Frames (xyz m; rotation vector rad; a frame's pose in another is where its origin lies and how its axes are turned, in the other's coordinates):
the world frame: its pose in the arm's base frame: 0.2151 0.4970 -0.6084 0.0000 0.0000 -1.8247
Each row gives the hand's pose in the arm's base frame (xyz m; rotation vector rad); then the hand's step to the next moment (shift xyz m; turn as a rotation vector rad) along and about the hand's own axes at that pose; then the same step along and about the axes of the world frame.
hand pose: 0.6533 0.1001 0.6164 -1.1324 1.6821 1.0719
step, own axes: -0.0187 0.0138 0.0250 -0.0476 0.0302 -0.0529
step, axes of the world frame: -0.0293 -0.0119 0.0127 0.0361 -0.0168 0.0662
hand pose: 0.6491 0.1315 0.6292 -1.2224 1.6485 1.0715
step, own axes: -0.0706 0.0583 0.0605 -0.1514 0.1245 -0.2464
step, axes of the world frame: -0.0759 -0.0558 0.0563 0.1905 -0.0716 0.2402
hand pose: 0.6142 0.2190 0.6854 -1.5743 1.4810 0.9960
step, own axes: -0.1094 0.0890 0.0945 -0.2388 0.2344 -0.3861
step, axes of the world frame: -0.0982 -0.1254 0.0587 0.3099 -0.1499 0.3776
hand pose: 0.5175 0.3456 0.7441 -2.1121 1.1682 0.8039
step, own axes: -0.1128 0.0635 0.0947 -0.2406 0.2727 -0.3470
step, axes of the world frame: -0.0652 -0.1463 0.0094 0.3085 -0.1946 0.3459
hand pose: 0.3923 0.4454 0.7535 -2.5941 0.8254 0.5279
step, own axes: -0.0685 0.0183 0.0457 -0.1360 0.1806 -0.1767
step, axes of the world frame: -0.0188 -0.0812 -0.0127 0.1906 -0.1271 0.1728
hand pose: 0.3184 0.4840 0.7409 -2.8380 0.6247 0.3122
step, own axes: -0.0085 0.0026 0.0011 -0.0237 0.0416 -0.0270
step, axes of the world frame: 0.0010 -0.0089 0.0007 0.0422 -0.0250 0.0248
